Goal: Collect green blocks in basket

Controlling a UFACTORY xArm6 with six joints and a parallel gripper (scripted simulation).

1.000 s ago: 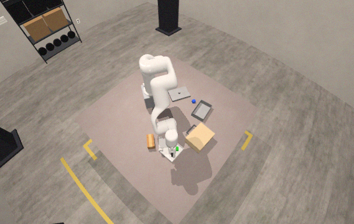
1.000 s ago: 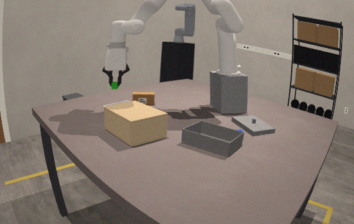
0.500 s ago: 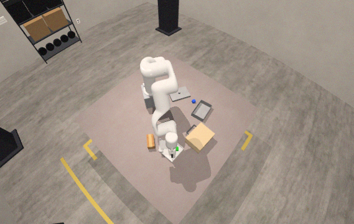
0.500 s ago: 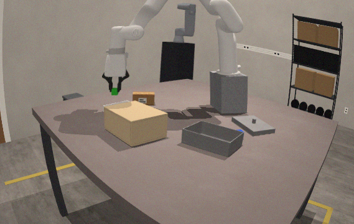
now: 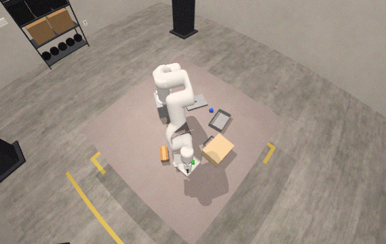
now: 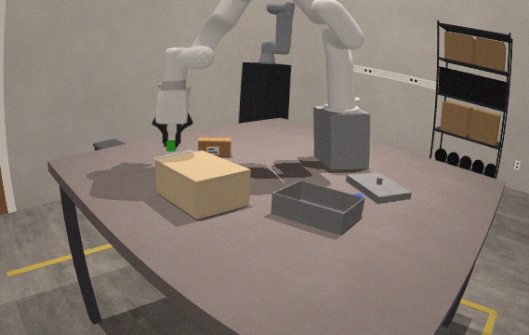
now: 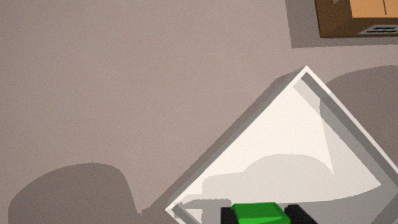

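Now: hand 30 mm past the white basket, 30 mm to the right of it and 80 mm above it. From my hand the other things lie so: metal box 70 mm behind, 490 mm to the left, 60 mm below; light wooden cabinet 70 mm ahead, 250 mm to the left, 50 mm below; blue block 200 mm behind, 530 mm to the left, 70 mm below.
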